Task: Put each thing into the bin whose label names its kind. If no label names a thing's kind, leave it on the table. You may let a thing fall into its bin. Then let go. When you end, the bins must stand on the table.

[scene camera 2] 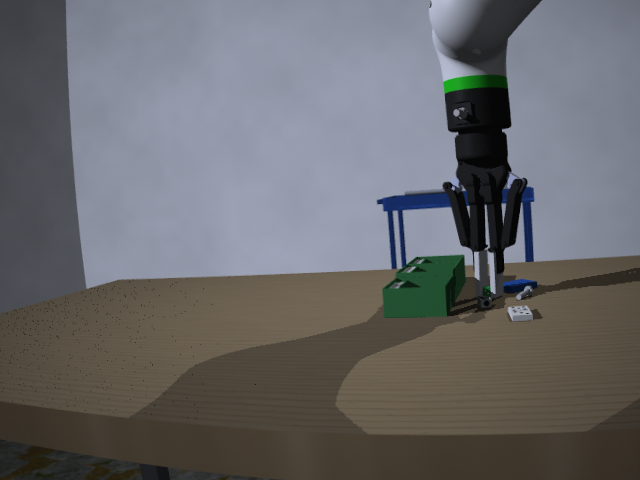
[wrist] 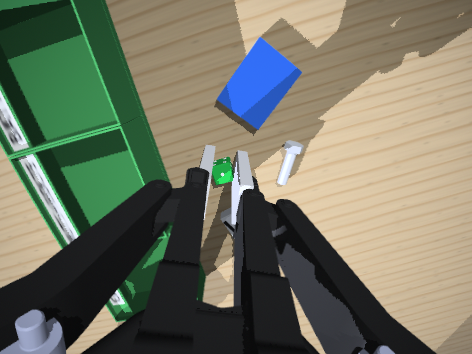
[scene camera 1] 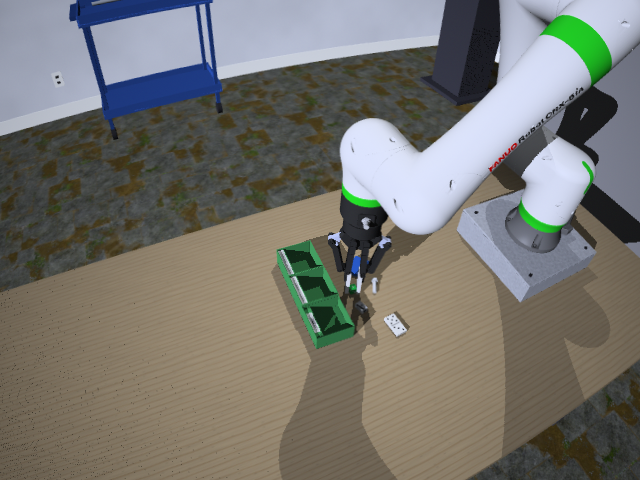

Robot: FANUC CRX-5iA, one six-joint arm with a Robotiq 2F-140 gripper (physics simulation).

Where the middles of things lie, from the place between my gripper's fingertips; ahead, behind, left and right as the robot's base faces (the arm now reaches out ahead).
Labels:
Right now my hand is 50 mm past the blue block (wrist: 263, 78) and 50 mm to the left of it.

